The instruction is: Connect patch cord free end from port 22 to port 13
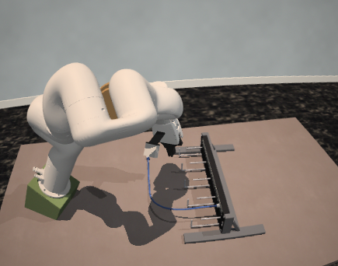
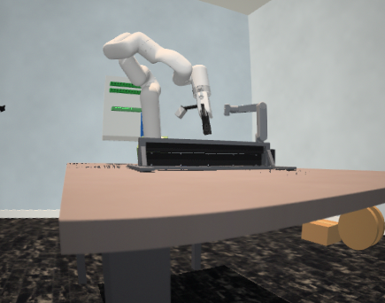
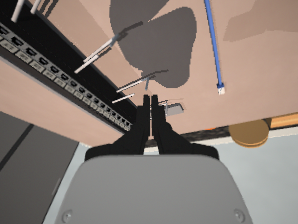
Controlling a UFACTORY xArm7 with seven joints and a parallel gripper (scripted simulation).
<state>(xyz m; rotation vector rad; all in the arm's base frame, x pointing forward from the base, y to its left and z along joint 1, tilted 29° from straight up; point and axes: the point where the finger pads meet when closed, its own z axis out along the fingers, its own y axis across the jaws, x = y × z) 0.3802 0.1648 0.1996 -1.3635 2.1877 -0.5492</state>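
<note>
My hand is 90 mm past the cord plug, 160 mm to the right of it and 150 mm above it.
</note>
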